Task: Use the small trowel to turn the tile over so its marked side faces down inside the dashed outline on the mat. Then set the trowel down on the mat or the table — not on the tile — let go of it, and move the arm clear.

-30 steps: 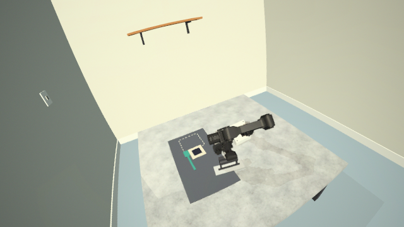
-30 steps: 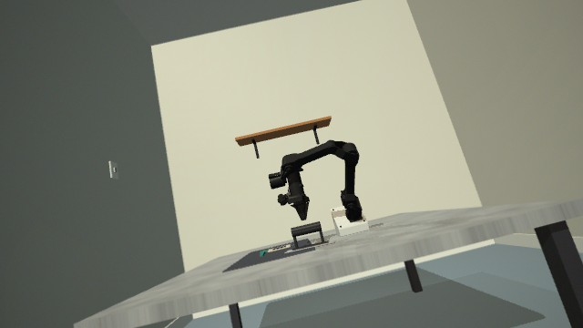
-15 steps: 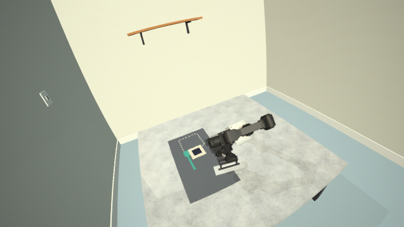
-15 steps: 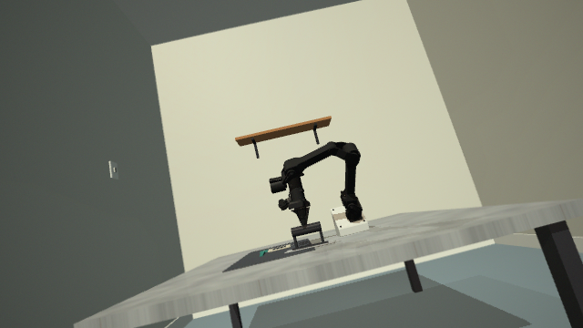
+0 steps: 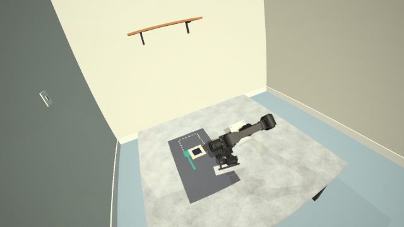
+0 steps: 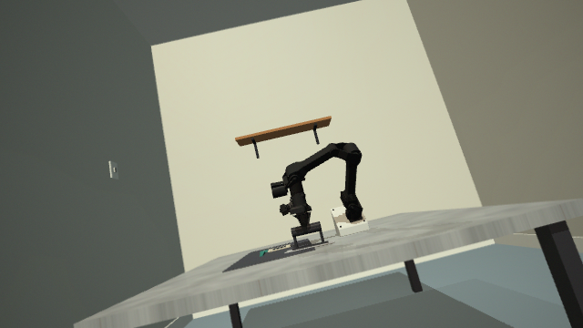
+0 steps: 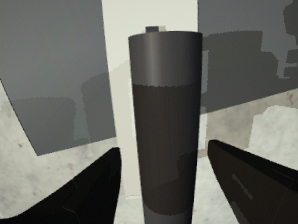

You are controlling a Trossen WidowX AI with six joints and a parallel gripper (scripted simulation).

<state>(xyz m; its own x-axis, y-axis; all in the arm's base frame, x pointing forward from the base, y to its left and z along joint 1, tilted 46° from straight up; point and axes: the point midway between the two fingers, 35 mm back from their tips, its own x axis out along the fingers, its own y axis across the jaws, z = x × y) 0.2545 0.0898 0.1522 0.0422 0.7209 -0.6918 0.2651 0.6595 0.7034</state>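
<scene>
My gripper tip is 3 cm above the trowel, 2 cm past it and 1 cm to the right of it. Also, from my gripper tip: dark mat (20 cm to the right, 14 cm ahead, 9 cm below); teal t-shaped piece (24 cm to the right, 20 cm ahead, 6 cm below); tile (26 cm to the right, 12 cm ahead, 6 cm below).
</scene>
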